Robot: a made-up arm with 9 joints. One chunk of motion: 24 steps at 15 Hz.
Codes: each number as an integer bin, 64 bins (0 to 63) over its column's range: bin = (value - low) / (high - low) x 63, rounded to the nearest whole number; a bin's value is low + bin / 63 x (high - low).
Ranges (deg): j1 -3.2..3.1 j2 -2..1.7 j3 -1.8..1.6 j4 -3.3..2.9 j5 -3.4..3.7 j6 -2.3..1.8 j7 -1.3..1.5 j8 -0.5..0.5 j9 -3.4..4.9
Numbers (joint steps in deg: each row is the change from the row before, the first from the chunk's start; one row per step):
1: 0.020 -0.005 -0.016 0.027 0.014 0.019 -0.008 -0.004 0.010
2: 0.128 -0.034 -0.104 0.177 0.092 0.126 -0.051 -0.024 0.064
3: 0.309 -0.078 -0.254 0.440 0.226 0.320 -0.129 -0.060 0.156
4: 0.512 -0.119 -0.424 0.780 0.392 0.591 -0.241 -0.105 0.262
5: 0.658 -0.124 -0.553 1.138 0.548 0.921 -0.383 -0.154 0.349
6: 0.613 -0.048 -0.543 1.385 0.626 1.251 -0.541 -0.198 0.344
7: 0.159 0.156 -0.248 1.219 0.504 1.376 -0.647 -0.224 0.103
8: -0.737 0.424 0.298 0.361 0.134 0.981 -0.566 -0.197 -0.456
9: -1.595 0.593 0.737 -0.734 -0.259 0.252 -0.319 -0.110 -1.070
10: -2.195 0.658 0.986 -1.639 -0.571 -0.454 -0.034 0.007 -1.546
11: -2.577 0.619 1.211 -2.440 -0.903 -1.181 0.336 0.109 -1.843
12: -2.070 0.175 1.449 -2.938 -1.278 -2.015 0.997 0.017 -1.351
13: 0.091 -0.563 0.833 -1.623 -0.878 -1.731 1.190 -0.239 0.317
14: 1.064 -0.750 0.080 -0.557 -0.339 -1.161 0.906 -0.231 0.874
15: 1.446 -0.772 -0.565 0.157 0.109 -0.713 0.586 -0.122 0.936
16: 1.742 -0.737 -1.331 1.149 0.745 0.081 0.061 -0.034 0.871
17: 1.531 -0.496 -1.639 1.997 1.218 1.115 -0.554 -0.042 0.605
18: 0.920 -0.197 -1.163 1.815 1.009 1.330 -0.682 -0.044 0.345
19: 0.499 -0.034 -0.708 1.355 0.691 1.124 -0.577 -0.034 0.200
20: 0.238 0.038 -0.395 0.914 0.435 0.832 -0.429 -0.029 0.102
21: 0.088 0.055 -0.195 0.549 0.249 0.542 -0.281 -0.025 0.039
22: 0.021 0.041 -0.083 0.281 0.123 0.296 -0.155 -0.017 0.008
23: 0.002 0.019 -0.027 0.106 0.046 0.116 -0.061 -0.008 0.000
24: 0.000 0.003 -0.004 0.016 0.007 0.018 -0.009 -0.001 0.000
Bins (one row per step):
1: 32 34 33 34 30 36 29 31 26
2: 33 33 31 35 31 37 28 30 26
3: 35 33 29 38 32 40 26 28 27
4: 37 32 25 41 34 44 24 25 28
5: 39 32 23 45 35 49 21 22 28
6: 38 33 23 48 36 55 17 19 28
7: 34 37 29 46 35 56 15 17 27
8: 25 41 39 37 31 50 17 19 22
9: 16 44 47 26 28 39 22 25 18
10: 10 45 52 17 25 28 28 32 14
11: 6 45 56 9 22 17 37 38 12
12: 11 37 60 4 19 4 52 33 16
13: 33 24 49 17 22 9 56 16 28
14: 43 21 35 28 27 18 50 17 32
15: 46 21 23 35 31 24 42 24 33
16: 49 22 9 45 37 37 31 29 32
17: 47 26 3 54 41 52 17 29 30
18: 41 31 12 52 39 56 14 29 28
19: 37 33 20 47 36 53 16 29 27
20: 34 35 26 43 34 48 20 30 27
21: 33 35 30 39 32 44 23 30 26
22: 32 35 32 36 31 40 26 30 26
23: 32 34 33 35 31 37 28 31 26
24: 32 34 33 34 30 36 29 31 26

